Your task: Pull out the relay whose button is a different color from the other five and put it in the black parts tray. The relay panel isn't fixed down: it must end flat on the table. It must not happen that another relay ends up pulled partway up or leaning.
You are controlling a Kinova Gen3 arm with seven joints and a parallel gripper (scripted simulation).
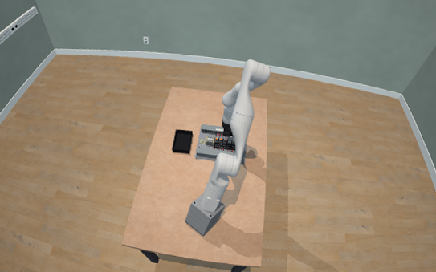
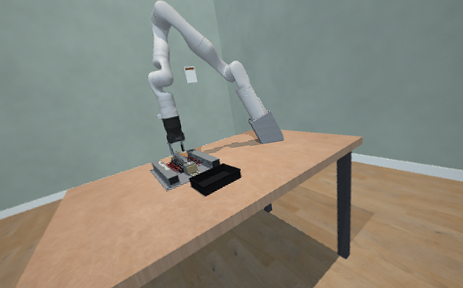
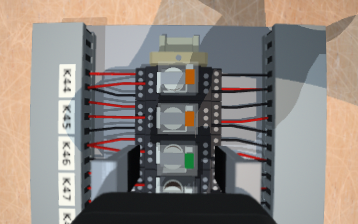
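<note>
My gripper is now 7 cm above the relay panel and 5 cm to the right of it. Round my hand: black parts tray (30 cm to the left, 7 cm below, 1 cm behind).
</note>
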